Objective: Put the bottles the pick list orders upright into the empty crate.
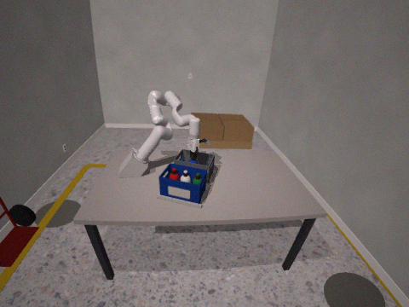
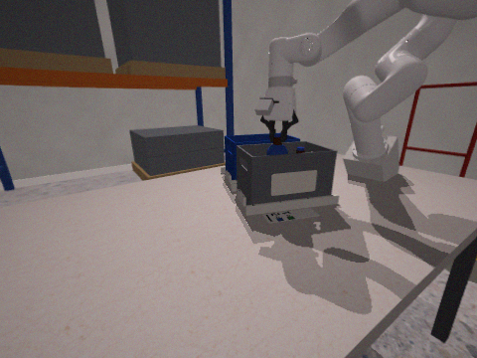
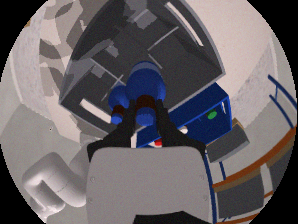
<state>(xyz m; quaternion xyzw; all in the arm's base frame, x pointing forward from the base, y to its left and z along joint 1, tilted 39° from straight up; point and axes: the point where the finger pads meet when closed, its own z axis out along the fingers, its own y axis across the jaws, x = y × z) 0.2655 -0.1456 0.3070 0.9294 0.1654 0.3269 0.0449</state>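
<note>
Now: hand 10 mm short of the green-label bottle, 170 mm to the left of it and 120 mm above it. From my hand the other things lie so: red-capped bottle: 140 mm behind, 100 mm to the right, 120 mm below; then white-capped bottle: 70 mm behind, 130 mm to the right, 120 mm below; then grey crate: 20 mm ahead, 40 mm to the left, 120 mm below.
</note>
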